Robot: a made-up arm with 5 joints.
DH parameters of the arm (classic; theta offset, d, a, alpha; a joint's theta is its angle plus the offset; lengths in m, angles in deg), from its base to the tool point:
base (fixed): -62.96 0 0.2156 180
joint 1: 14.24 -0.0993 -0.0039 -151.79
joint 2: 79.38 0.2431 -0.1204 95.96
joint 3: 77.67 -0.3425 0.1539 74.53
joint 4: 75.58 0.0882 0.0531 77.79
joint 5: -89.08 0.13 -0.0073 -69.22
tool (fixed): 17.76 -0.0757 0 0
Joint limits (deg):
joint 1: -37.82..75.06
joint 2: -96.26..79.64
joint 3: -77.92..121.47
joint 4: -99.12..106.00
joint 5: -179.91..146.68
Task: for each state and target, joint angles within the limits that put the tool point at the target. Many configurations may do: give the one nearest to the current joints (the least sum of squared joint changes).
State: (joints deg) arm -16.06 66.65 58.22 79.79 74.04
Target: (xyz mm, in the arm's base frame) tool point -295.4 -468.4 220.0
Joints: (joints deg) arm -13.56 58.10 86.61 72.42 73.72
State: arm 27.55 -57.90 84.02 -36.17 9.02
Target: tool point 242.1 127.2 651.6
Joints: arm 26.72 -64.63 85.56 -55.35 9.88
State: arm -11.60 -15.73 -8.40 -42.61 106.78
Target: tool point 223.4 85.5 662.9
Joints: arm 36.66 -28.10 -6.52 -63.40 106.32
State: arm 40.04 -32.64 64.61 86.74 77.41
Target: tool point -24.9 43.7 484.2
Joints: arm 6.55 -50.44 37.15 97.88 83.67
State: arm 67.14 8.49 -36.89 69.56 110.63
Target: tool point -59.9 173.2 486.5
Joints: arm 49.78 24.35 4.30 35.69 96.09
